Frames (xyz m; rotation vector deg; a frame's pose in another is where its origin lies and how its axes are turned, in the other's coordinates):
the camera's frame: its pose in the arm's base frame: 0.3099 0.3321 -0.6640 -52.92 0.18 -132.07
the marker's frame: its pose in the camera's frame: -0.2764 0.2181 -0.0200 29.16 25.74 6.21
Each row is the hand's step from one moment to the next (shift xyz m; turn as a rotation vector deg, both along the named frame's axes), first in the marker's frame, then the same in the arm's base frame.
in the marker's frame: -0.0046 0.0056 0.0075 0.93 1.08 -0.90
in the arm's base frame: 0.0072 0.0023 0.0072 0.30 -1.59 -0.47
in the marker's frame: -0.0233 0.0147 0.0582 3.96 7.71 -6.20
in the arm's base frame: 0.0252 0.0254 0.0535 3.77 -9.24 -3.74
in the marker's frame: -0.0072 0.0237 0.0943 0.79 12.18 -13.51
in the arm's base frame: 0.0222 0.0179 0.0932 9.33 -11.45 -10.65
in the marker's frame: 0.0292 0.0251 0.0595 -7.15 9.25 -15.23
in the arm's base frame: 0.0015 -0.0204 0.0679 11.86 -4.15 -14.52
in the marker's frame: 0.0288 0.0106 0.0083 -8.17 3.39 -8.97
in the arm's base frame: -0.0092 -0.0259 0.0160 7.76 1.78 -9.76
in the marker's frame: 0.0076 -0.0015 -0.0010 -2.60 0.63 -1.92
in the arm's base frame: -0.0058 -0.0052 0.0004 2.10 1.09 -2.29
